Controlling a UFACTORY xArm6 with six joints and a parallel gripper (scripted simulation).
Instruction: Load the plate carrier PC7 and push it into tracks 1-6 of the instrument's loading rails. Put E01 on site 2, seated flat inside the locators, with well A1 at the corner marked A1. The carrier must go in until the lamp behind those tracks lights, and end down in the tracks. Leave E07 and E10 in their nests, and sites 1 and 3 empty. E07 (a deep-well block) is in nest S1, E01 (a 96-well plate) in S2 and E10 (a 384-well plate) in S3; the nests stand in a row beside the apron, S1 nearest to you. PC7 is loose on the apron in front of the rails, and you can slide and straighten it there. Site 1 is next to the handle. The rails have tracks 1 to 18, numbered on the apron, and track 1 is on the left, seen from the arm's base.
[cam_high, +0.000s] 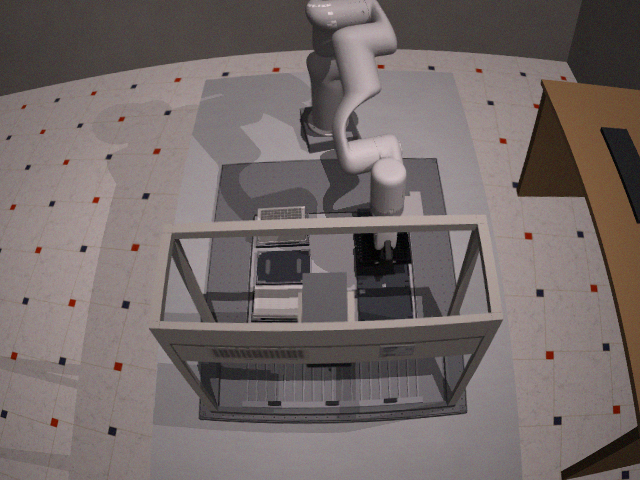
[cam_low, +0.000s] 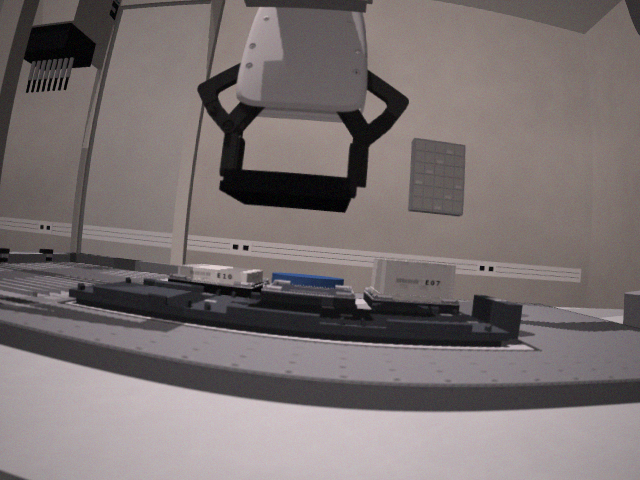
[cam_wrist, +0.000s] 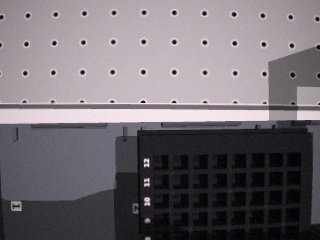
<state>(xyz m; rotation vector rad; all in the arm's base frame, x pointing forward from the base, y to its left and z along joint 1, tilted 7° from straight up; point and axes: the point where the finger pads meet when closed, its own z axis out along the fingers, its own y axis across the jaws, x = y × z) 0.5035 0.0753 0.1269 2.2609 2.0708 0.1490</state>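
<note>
My gripper is now 9 cm above the plate carrier PC7 and 1 cm past it. From my hand the other things lie so: nest S2: 25 cm to the right, 10 cm below, 4 cm behind; then well plate E01: 1 cm below; then pipetting head: 32 cm ahead, 17 cm above, 16 cm to the right.
</note>
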